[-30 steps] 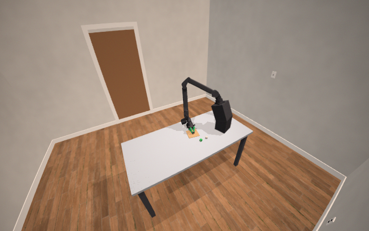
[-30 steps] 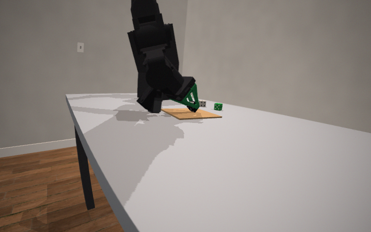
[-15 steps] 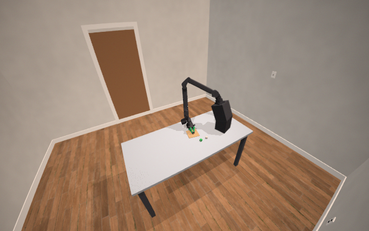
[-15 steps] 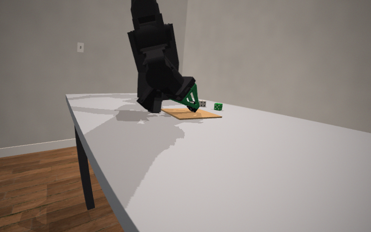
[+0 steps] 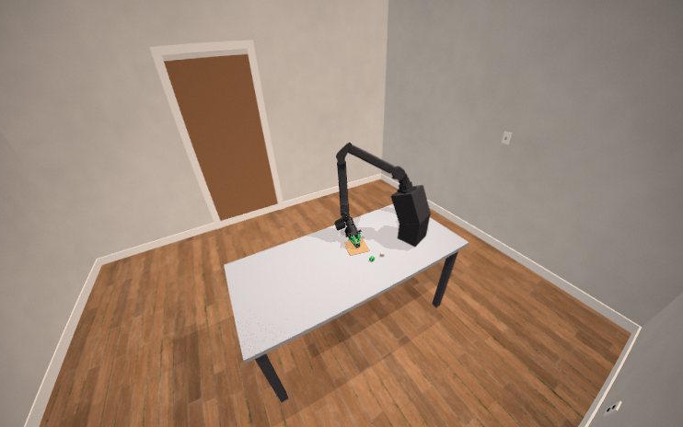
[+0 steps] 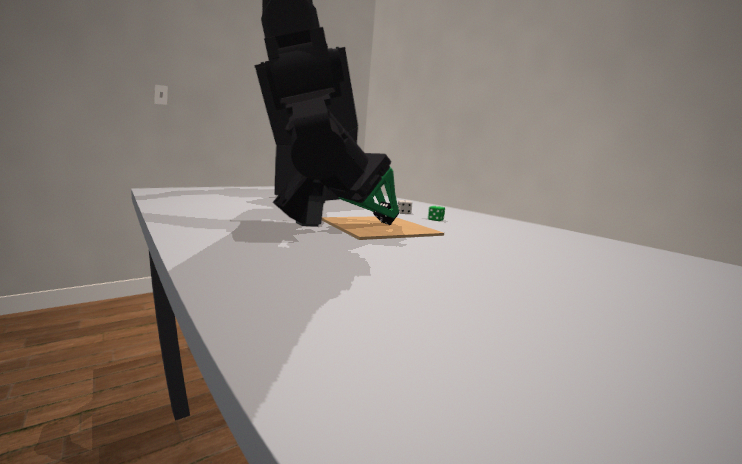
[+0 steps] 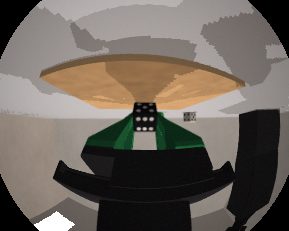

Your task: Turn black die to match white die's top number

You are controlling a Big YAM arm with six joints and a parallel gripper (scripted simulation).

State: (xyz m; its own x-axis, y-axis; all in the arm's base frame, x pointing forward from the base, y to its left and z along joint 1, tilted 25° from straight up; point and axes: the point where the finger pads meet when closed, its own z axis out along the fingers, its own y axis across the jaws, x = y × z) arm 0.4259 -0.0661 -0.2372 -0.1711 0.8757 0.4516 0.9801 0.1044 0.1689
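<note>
My hand is right at the black die. Also, from my hand: tan mat: 1 cm to the right, 2 cm below; then green die: 4 cm behind, 14 cm to the left, 1 cm below; then white die: 12 cm behind, 13 cm to the left, 1 cm below.
</note>
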